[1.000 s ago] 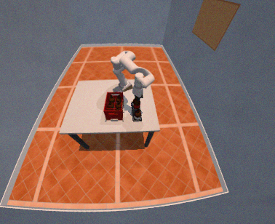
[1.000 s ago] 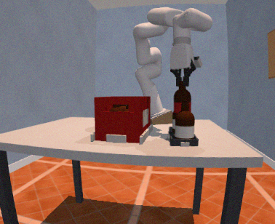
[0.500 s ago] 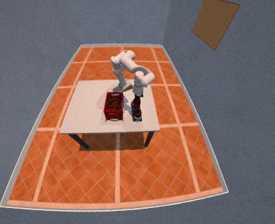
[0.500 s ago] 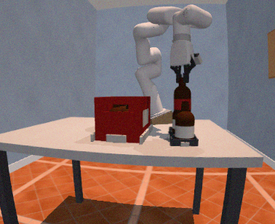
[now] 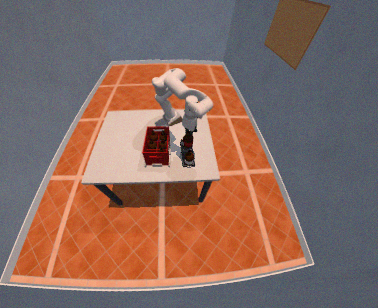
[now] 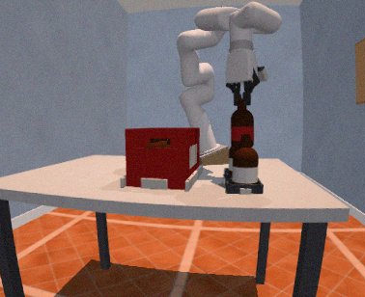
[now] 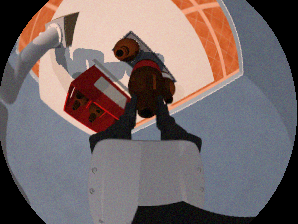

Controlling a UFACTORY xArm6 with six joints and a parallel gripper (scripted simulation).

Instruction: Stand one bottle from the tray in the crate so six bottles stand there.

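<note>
Now: the brown bottle 70 mm below my hand. From my hand the other things lie so: red crate (240 mm to the right, 190 mm below, 70 mm behind); tray (260 mm below).
</note>
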